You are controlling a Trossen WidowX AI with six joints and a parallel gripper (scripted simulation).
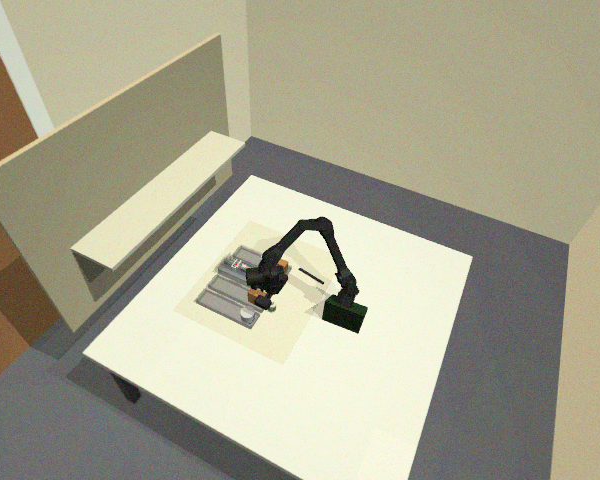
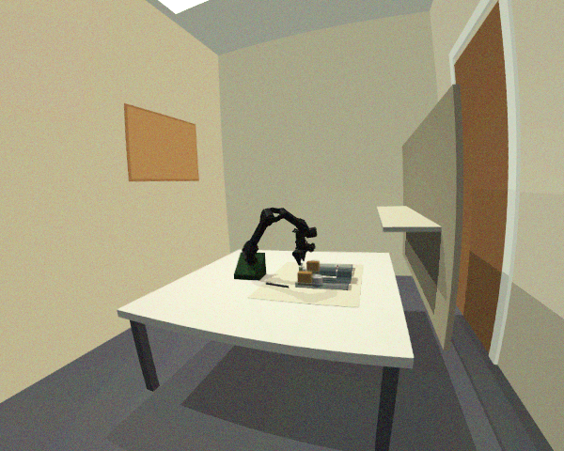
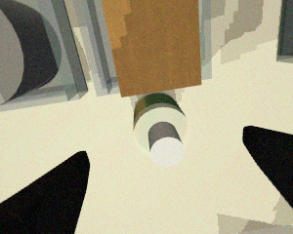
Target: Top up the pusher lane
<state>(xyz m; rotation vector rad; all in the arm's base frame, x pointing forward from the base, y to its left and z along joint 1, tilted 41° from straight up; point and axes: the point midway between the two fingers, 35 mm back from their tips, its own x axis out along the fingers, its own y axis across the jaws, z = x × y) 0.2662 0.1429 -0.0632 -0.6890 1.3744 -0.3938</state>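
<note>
Right now the pale mat is 12 cm ahead of my gripper tip, 9 cm to the right of it and 6 cm below it. Also, from my gripper tip: thin black stick: 26 cm to the right, 5 cm below, 4 cm behind; then shelf: 57 cm ahead, 31 cm above, 3 cm to the right; then tall panel: 68 cm ahead, 34 cm above, 1 cm to the right.
</note>
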